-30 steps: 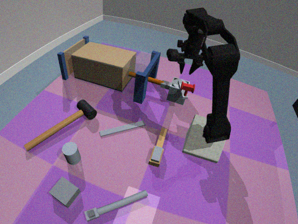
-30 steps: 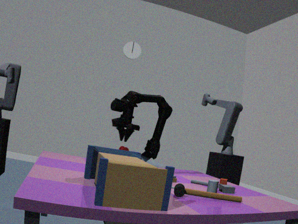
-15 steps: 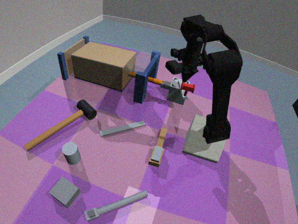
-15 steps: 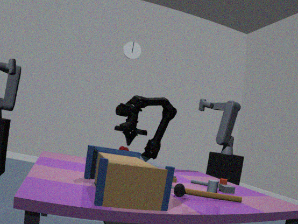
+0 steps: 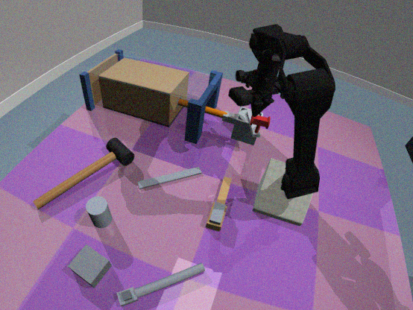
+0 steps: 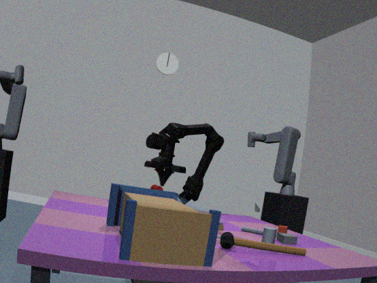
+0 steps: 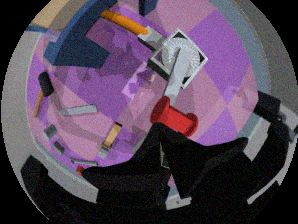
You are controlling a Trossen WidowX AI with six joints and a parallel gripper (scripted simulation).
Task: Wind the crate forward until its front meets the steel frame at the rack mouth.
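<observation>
Now: the red knob 2 cm behind my gripper tip, 2 cm to the right of it and 4 cm below it. From my gripper tip the other things lie so: grey winch (12 cm to the right, 14 cm below); then blue frame (17 cm ahead, 11 cm to the right, 6 cm below); then grey crank handle (1 cm behind, 5 cm to the right, 7 cm below).
</observation>
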